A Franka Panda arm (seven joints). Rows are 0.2 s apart.
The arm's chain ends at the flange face. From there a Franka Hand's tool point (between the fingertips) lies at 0.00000 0.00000 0.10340 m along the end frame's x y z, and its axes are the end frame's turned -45 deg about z.
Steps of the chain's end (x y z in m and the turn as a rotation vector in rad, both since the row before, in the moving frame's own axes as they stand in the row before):
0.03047, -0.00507, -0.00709, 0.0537, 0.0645, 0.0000
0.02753, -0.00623, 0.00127, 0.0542, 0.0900, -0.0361
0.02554, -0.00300, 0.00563, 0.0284, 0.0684, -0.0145
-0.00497, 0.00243, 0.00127, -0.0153, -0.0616, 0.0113
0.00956, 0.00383, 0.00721, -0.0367, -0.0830, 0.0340
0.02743, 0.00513, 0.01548, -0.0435, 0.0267, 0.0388
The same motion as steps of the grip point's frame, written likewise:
0.03376, 0.01875, -0.00745, -0.0076, 0.0836, 0.0000
0.03444, 0.01748, 0.00070, -0.0253, 0.1020, -0.0361
0.02727, 0.01881, 0.00535, -0.0283, 0.0684, -0.0145
-0.01083, -0.00521, 0.00106, 0.0327, -0.0544, 0.0113
-0.00463, 0.00594, 0.00678, 0.0327, -0.0846, 0.0340
0.01444, 0.02813, 0.01535, -0.0496, -0.0119, 0.0388

